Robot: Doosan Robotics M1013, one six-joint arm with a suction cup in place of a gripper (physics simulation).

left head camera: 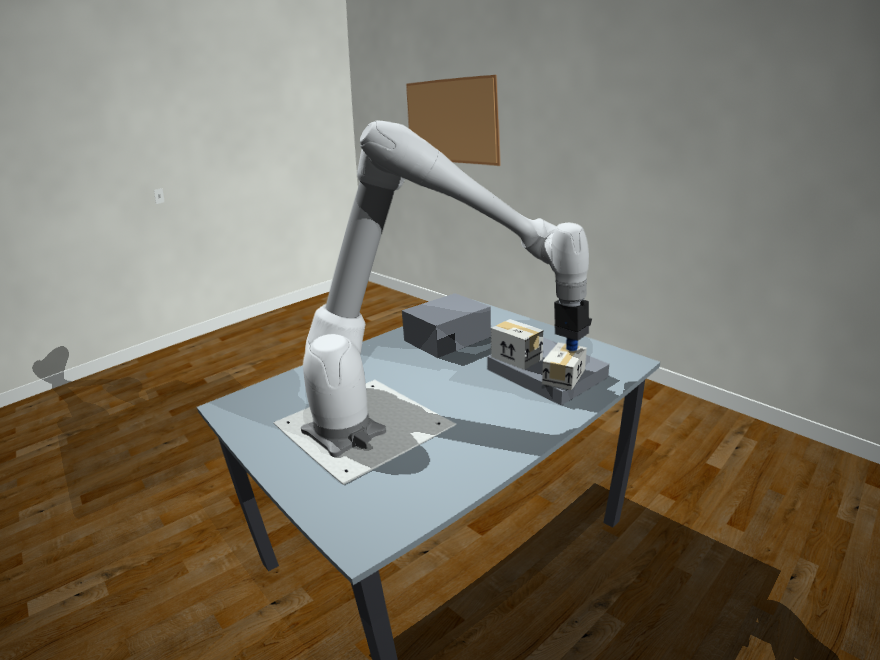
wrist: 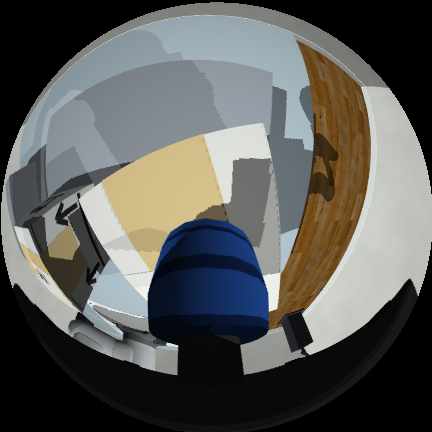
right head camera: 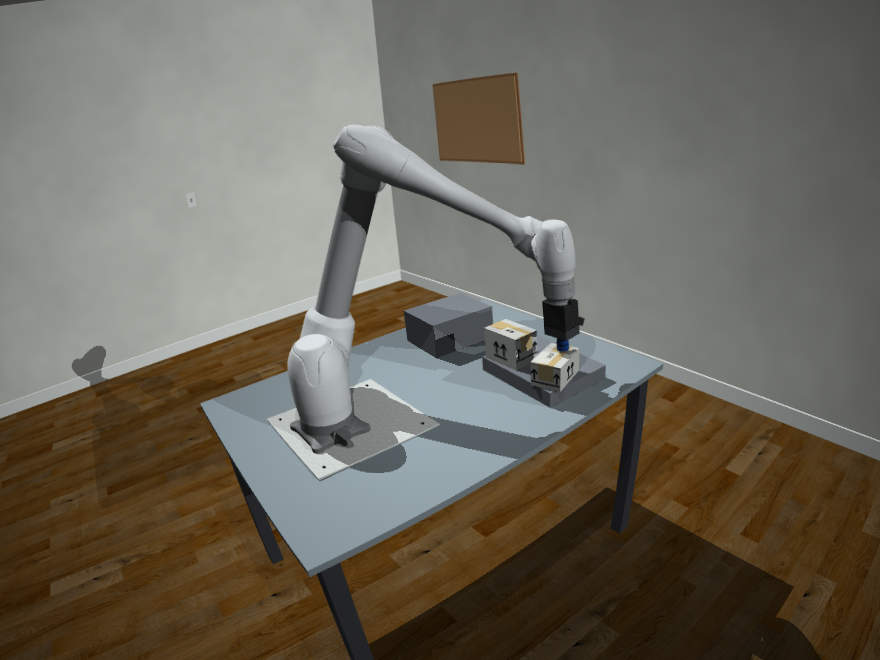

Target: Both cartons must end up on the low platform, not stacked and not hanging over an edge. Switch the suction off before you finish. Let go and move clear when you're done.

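Places are measured from the arm's base along level axes (x right, y ahead, z up), in centimetres.
Pixels of known places: hand at its tool point: [left head camera: 572,348] [wrist: 206,258] [right head camera: 563,348]; arm's base at its link origin: [left head camera: 342,431] [wrist: 140,334] [right head camera: 329,428].
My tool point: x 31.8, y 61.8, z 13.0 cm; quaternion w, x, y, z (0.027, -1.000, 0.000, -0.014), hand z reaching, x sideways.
Ahead of a thing's pixels: the offset from my tool point to its top centre. Level surfaces: height alone.
The first carton {dy -2.5, dx -19.3, dz +1.7 cm} [left head camera: 516,343] [right head camera: 509,342] [wrist: 62,245] stands upright on the left rear part of the low grey platform {dy +2.9, dx -10.6, dz -8.6 cm} [left head camera: 522,380] [right head camera: 515,381] [wrist: 165,100]. The second carton {dy -2.8, dx -0.4, dz -1.0 cm} [left head camera: 564,366] [right head camera: 553,368] [wrist: 160,195] sits upright near the platform's front corner. Its bottom reaches the platform's edges there; whether it hangs over is too small to tell. My blue suction cup [left head camera: 572,345] [right head camera: 562,345] [wrist: 207,260] is down at this carton's top, off-centre. It looks in contact, but its lip is hidden in the wrist view and whether suction holds cannot be told.
A larger grey block {dy +0.7, dx -54.8, dz -1.4 cm} [left head camera: 419,331] [right head camera: 419,332] stands at the rear left of the platform, with a dark notch at its front corner. The pale blue-grey table {dz -13.3 cm} [left head camera: 454,497] [right head camera: 426,497] carries the robot base on a light plate [left head camera: 319,460] [right head camera: 298,453].
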